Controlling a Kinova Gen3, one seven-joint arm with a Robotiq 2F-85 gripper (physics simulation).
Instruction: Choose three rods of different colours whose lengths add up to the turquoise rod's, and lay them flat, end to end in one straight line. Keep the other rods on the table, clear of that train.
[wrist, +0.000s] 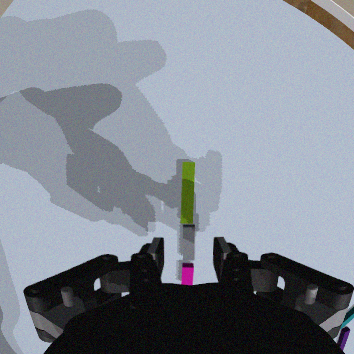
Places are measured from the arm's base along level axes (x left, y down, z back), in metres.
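Pixels of known places: gripper, fingertip midpoint: (188, 249).
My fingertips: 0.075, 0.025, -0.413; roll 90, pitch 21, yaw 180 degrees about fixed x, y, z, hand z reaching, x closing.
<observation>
For each thing: its top centre in the pictures, then the offset to it from my fingertips, as dx, dy, dz. "*": a spot on its surface instead. Level surfaces: height alone.
- lime green rod at its top centre: (187, 192) +0.014, +0.023, -0.037
- short grey rod at its top centre: (188, 243) -0.001, +0.023, +0.003
- magenta rod at its top centre: (186, 276) -0.012, +0.023, +0.033
- turquoise rod at a spot on its surface: (347, 318) * -0.237, +0.023, +0.048
- purple rod at its top centre: (342, 344) -0.271, +0.023, +0.095
- pale table top at its surface level: dy +0.033
A lime green rod (187, 192) lies flat near the middle of the wrist view, partly in shadow. A short grey rod (188, 243) lies below it, nearly in line, its upper end at or very close to the green rod's lower end. A magenta rod (187, 275) lies in line below the grey one, with a narrow gap between them; its lower part is hidden by the gripper body. My gripper (188, 249) is open and empty, its fingers apart on either side of the grey rod. Part of the turquoise rod (347, 318) shows at the lower right edge.
The end of a purple rod (343, 339) shows at the lower right, close to the turquoise rod. The pale table top (280, 130) has a curved brown edge (327, 21) at the upper right. Arm shadows cover the left and middle.
</observation>
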